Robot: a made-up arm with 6 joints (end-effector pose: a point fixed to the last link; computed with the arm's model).
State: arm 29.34 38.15 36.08 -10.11 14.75 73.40
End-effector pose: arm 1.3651 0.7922 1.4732 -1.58 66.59 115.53
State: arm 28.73 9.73 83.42 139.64 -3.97 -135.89
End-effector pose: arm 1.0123 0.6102 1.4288 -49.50 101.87 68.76
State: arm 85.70 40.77 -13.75 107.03 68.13 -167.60
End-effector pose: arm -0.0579 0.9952 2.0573 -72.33 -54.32 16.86
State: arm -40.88 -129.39 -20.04 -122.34 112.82 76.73
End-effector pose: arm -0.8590 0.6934 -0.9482 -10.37 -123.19 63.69
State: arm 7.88 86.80 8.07 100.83 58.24 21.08
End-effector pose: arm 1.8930 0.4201 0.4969 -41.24 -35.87 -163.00
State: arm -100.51 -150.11 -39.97 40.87 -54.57 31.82
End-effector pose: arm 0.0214 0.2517 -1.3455 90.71 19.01 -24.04
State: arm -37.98 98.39 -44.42 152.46 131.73 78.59
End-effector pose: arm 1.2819 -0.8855 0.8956 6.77 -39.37 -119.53
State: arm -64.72 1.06 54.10 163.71 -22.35 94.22
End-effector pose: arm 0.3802 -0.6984 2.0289 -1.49 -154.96 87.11
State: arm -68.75 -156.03 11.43 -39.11 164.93 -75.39
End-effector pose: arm -0.2843 0.8262 -1.0843 4.15 70.98 -75.79
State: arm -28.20 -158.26 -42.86 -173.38 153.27 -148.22
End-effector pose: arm 0.0068 0.0242 -1.1740 -40.20 21.39 10.58
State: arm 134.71 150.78 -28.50 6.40 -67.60 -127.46
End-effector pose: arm -0.9803 0.9770 -0.8109 -92.47 -11.20 -3.98
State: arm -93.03 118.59 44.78 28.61 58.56 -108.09
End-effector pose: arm 0.0480 -1.0419 -0.9128 4.02 128.44 116.99
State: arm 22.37 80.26 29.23 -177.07 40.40 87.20
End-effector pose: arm 1.7656 0.7765 0.4414 -83.64 88.76 -43.94
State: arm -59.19 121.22 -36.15 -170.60 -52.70 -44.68
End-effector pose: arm 0.9515 -1.5239 0.0178 92.45 -38.46 48.66
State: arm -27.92 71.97 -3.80 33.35 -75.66 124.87
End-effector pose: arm 1.5654 -0.8267 1.2246 -50.00 -65.45 89.84
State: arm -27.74 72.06 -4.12 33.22 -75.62 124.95
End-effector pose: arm 1.5671 -0.8211 1.2268 -50.18 -65.52 90.13
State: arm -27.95 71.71 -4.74 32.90 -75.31 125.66
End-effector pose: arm 1.5562 -0.8219 1.2472 -51.24 -65.71 90.88
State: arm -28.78 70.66 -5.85 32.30 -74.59 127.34
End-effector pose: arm 1.5243 -0.8319 1.2964 -53.71 -65.99 92.30
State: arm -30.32 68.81 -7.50 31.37 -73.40 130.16
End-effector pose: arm 1.4662 -0.8495 1.3768 -57.78 -66.17 94.56
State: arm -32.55 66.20 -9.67 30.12 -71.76 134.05
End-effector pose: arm 1.3792 -0.8686 1.4841 -63.34 -65.82 97.67
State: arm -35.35 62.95 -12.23 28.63 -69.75 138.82
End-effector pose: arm 1.2646 -0.8806 1.6092 -69.98 -64.52 101.58
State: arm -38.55 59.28 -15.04 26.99 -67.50 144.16
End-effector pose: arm 1.1285 -0.8771 1.7395 -77.09 -61.88 106.07
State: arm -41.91 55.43 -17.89 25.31 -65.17 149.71
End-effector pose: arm 0.9823 -0.8531 1.8629 -83.98 -57.86 110.88
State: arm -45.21 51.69 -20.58 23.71 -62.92 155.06
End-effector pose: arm 0.8396 -0.8105 1.9692 -89.95 -52.75 115.60
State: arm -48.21 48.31 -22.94 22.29 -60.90 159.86
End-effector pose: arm 0.7132 -0.7560 2.0532 -94.64 -47.21 119.87
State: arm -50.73 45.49 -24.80 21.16 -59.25 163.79
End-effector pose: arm 0.6117 -0.7003 2.1140 -97.93 -42.03 123.33
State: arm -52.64 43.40 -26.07 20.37 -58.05 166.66
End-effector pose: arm 0.5396 -0.6543 2.1536 -99.94 -37.92 125.81
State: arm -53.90 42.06 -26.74 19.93 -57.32 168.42
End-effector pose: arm 0.4958 -0.6244 2.1763 -100.98 -35.26 127.27
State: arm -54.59 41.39 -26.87 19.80 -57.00 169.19
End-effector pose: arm 0.4756 -0.6121 2.1864 -101.31 -34.06 127.84
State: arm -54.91 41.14 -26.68 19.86 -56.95 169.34
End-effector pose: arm 0.4696 -0.6112 2.1893 -101.29 -33.80 127.84
